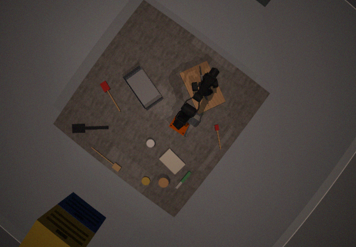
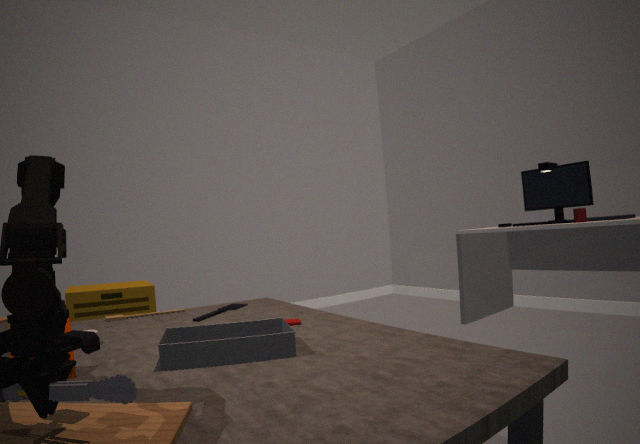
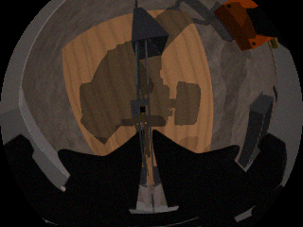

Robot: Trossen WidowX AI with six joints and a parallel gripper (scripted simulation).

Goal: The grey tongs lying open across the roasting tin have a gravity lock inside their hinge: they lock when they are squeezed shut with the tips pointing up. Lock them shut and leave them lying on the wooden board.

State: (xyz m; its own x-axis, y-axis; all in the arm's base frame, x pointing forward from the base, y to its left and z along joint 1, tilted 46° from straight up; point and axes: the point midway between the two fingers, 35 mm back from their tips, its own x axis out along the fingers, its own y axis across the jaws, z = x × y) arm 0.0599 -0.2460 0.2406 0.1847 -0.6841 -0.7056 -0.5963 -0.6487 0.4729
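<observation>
The wooden board lies 40 mm below my gripper tip. The rest, counted from my gripper tip: white puck: 600 mm to the left, 30 mm below, 10 mm behind; then grey roasting tin: 340 mm ahead, 320 mm to the left, 20 mm below; then cream block: 590 mm to the left, 230 mm behind, 30 mm below.
</observation>
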